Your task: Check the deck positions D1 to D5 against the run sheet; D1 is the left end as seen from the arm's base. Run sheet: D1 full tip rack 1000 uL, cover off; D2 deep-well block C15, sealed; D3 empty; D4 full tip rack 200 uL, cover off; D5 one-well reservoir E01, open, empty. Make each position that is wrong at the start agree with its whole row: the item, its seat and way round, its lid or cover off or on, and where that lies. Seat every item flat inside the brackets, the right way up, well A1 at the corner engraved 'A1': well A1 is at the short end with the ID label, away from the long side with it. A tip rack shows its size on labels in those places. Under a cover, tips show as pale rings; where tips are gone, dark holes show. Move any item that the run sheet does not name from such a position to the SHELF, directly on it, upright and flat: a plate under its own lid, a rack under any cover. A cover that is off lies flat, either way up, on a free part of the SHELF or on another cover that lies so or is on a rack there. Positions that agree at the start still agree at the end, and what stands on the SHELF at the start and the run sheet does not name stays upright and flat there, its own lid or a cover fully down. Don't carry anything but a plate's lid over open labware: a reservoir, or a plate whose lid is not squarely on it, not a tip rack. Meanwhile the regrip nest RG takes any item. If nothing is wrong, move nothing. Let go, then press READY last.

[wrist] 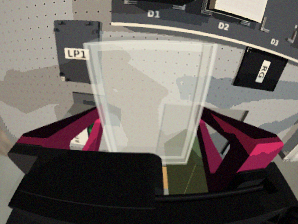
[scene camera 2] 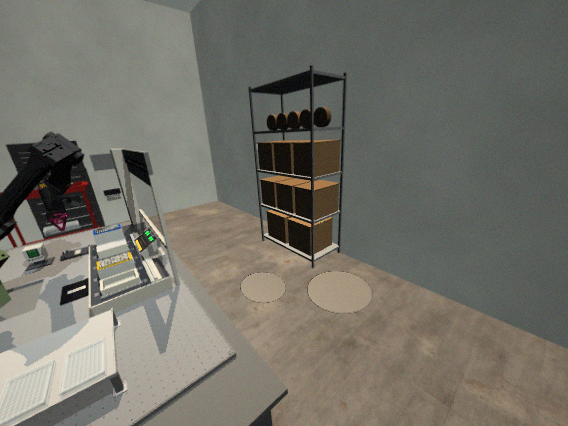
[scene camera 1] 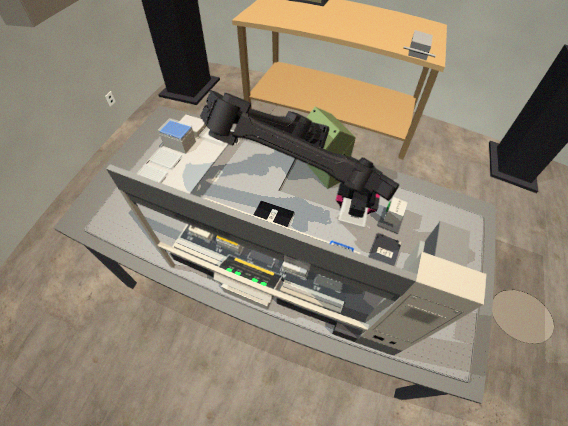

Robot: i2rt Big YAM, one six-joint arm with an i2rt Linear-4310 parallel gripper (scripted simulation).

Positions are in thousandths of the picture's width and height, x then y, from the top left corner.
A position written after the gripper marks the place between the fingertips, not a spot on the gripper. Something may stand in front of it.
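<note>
A clear tip-rack cover (wrist: 505, 408) is visible, and so is the gripper (wrist: 502, 489). The scene also includes a grey gantry bar (scene camera 1: 622, 623).
</note>
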